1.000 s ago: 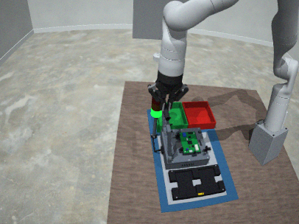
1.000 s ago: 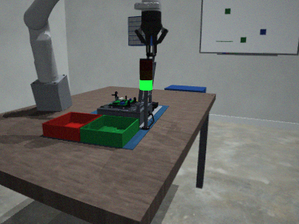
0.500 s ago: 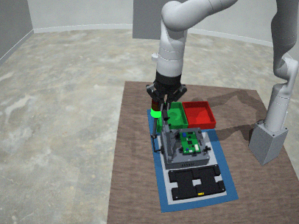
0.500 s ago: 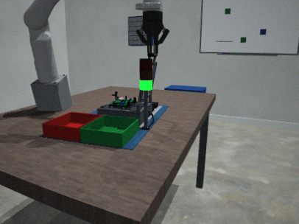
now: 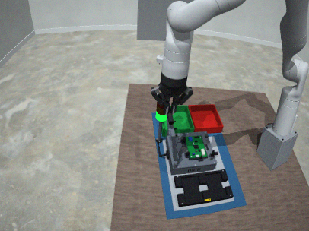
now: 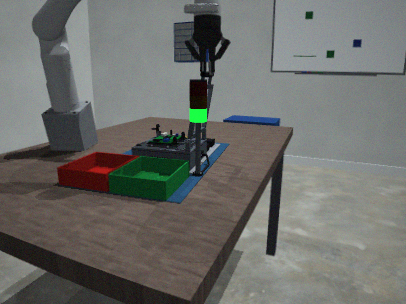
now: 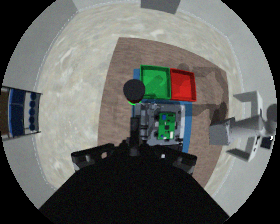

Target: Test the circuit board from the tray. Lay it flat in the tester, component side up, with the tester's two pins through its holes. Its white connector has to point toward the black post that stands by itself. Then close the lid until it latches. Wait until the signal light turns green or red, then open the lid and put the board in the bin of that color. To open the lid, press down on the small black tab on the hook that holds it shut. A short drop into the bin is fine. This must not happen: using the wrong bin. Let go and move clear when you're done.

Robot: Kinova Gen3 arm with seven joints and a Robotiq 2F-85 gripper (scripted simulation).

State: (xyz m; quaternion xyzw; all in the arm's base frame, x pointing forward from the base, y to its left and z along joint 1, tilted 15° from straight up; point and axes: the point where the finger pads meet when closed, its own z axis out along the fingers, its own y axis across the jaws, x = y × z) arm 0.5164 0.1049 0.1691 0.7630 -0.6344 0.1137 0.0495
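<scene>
My hand is 13 cm past the green circuit board, 2 cm to the left of it and 21 cm above it. The rest, counted from my hand: clear lid 2 cm behind, 10 cm below; then red bin 20 cm behind, 24 cm to the right, 27 cm below; then green bin 5 cm behind, 21 cm to the right, 27 cm below.
</scene>
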